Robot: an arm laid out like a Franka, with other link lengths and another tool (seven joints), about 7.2 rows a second.
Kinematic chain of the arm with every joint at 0, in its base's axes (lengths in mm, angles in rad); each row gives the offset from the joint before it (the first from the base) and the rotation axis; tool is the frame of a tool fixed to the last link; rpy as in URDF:
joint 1: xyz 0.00 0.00 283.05 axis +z
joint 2: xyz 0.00 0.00 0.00 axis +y
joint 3: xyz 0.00 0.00 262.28 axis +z
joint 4: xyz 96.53 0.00 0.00 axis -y
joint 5: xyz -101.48 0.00 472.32 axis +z
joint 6: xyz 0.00 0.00 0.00 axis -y
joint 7: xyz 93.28 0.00 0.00 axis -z
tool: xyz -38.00 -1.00 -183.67 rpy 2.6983 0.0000 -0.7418
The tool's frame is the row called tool.
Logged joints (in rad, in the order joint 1, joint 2, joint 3, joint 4, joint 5, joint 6, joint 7), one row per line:
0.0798, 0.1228, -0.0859, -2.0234, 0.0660, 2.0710, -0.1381
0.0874, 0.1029, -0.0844, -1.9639, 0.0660, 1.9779, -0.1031
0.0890, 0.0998, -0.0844, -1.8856, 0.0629, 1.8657, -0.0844
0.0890, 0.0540, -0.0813, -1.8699, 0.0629, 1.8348, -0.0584
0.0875, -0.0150, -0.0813, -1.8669, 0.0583, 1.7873, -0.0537
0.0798, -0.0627, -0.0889, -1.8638, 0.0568, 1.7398, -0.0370
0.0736, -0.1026, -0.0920, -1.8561, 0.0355, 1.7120, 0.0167
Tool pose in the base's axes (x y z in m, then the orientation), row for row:
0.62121, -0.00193, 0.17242, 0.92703, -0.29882, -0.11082, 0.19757
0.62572, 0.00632, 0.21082, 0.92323, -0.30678, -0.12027, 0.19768
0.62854, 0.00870, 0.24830, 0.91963, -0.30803, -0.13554, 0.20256
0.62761, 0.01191, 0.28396, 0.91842, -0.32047, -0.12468, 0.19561
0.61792, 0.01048, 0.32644, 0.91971, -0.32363, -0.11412, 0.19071
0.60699, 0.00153, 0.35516, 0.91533, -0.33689, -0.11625, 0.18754
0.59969, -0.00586, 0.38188, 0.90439, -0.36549, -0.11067, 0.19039
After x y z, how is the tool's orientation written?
As a quaternion, x y z w.
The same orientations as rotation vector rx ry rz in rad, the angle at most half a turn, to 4 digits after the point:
2.5948, -0.8364, -0.3102
2.5840, -0.8586, -0.3366
2.5672, -0.8599, -0.3784
2.5734, -0.8979, -0.3493
2.5838, -0.9092, -0.3206
2.5759, -0.9481, -0.3272
2.5412, -1.0270, -0.3110

